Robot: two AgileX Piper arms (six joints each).
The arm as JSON. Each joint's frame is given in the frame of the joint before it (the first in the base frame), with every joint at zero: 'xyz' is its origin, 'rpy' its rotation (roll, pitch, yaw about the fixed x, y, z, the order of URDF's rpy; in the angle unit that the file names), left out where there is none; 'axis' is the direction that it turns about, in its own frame. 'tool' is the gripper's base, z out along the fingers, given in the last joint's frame.
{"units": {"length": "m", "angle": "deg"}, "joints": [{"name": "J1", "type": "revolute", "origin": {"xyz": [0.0, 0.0, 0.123], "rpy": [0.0, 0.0, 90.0]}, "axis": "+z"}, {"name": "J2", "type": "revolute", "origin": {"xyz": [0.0, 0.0, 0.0], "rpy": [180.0, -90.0, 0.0]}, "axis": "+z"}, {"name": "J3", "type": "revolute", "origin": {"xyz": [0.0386, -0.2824, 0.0], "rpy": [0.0, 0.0, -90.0]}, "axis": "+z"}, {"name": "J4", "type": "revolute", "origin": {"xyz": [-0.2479, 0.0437, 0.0], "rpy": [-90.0, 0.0, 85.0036]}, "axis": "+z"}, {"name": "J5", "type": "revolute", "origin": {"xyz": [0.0, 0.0, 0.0], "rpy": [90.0, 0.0, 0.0]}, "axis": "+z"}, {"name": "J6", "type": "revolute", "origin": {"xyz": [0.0, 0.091, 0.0], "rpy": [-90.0, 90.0, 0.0]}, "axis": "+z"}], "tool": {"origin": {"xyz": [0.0, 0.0, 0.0], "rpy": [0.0, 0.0, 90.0]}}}
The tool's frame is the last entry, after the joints.
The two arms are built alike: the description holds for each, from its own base.
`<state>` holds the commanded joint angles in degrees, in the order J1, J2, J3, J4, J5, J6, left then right.
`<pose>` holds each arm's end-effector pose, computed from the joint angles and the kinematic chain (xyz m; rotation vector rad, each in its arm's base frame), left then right.
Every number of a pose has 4 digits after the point. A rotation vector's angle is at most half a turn.
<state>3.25 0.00 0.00 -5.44 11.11 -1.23 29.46 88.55 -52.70 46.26 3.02 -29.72</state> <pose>0.0560 0.0015 0.1957 -0.1298 1.6719 -0.0590 0.2894 0.1674 0.2471 -0.2695 2.1721 0.5029</pose>
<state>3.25 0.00 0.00 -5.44 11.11 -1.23 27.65 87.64 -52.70 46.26 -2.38 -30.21</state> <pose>0.0560 0.0015 0.1957 -0.1298 1.6719 -0.0590 0.2983 0.1532 0.2575 -0.1933 2.0847 0.4360</pose>
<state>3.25 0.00 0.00 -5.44 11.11 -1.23 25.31 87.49 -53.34 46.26 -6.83 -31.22</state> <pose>0.0560 0.0015 0.1957 -0.1298 1.6719 -0.0590 0.3093 0.1376 0.2663 -0.1282 2.0098 0.3637</pose>
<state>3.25 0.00 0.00 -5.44 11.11 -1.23 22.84 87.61 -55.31 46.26 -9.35 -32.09</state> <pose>0.0560 0.0015 0.1957 -0.1298 1.6719 -0.0590 0.3213 0.1237 0.2791 -0.0746 1.9426 0.3124</pose>
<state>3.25 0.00 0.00 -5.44 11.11 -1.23 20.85 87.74 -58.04 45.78 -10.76 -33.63</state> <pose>0.0560 0.0015 0.1957 -0.1298 1.6719 -0.0590 0.3320 0.1134 0.2952 -0.0578 1.8750 0.2659</pose>
